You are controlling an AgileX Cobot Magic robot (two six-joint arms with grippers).
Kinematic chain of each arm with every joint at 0, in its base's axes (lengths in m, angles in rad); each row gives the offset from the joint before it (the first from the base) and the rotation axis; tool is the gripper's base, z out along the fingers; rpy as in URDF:
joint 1: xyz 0 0 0.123 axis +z
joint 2: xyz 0 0 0 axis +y
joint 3: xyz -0.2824 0 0.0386 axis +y
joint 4: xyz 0.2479 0 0.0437 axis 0.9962 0 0.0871
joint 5: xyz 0 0 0 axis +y
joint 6: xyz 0.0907 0 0.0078 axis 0.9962 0 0.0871
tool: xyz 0 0 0 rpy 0 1.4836 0
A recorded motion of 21 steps. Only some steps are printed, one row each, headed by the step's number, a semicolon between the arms.
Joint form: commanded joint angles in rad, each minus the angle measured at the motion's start. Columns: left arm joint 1, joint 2, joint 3, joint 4, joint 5, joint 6; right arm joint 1, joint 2, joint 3, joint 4, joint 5, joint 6.
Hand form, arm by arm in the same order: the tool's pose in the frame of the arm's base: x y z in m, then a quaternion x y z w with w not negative. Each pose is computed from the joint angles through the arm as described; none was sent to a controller.
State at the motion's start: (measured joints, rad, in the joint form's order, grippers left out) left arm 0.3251 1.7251 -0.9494 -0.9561 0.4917 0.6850; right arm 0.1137 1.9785 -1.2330 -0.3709 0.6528 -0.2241
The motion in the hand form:
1: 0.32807 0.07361 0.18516 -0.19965 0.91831 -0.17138 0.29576; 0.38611 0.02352 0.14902 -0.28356 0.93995 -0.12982 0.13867
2: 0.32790 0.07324 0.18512 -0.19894 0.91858 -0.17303 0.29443; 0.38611 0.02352 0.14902 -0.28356 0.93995 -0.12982 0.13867
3: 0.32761 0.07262 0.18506 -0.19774 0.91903 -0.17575 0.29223; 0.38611 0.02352 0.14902 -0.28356 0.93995 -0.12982 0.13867
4: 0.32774 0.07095 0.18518 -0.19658 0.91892 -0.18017 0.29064; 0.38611 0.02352 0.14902 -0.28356 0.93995 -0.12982 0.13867
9: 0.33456 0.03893 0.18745 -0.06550 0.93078 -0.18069 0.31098; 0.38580 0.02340 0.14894 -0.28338 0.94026 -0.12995 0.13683
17: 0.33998 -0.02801 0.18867 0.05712 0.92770 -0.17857 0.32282; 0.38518 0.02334 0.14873 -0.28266 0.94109 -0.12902 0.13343
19: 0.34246 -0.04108 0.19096 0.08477 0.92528 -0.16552 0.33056; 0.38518 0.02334 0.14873 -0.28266 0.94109 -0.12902 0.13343
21: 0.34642 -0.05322 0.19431 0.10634 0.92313 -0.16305 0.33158; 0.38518 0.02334 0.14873 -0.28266 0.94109 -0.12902 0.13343
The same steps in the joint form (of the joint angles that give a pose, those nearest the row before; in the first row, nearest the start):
1: -0.0007 -0.0076 0.0048 -0.0061 -0.0083 -0.0057; -0.0056 -0.0088 0.0026 0.0193 -0.0313 0.0027
2: -0.0007 -0.0076 0.0048 -0.0061 -0.0038 -0.0058; -0.0056 -0.0088 0.0026 0.0193 -0.0313 0.0027
3: -0.0007 -0.0077 0.0048 -0.0061 0.0037 -0.0058; -0.0056 -0.0088 0.0026 0.0193 -0.0313 0.0027
4: -0.0037 -0.0076 0.0048 -0.0123 0.0108 -0.0037; -0.0056 -0.0088 0.0026 0.0193 -0.0313 0.0027
9: -0.0936 -0.0077 0.0048 -0.0922 0.0222 0.2518; -0.0055 -0.0089 0.0026 0.0193 -0.0275 0.0027
17: -0.3056 -0.0076 0.0048 -0.1263 -0.0476 0.3605; -0.0056 -0.0088 0.0026 0.0231 -0.0206 0.0008
19: -0.3527 -0.0058 -0.0082 -0.0973 -0.0821 0.3585; -0.0056 -0.0088 0.0026 0.0231 -0.0206 0.0008
21: -0.3907 0.0029 -0.0363 -0.0507 -0.0868 0.3238; -0.0056 -0.0088 0.0026 0.0231 -0.0206 0.0008

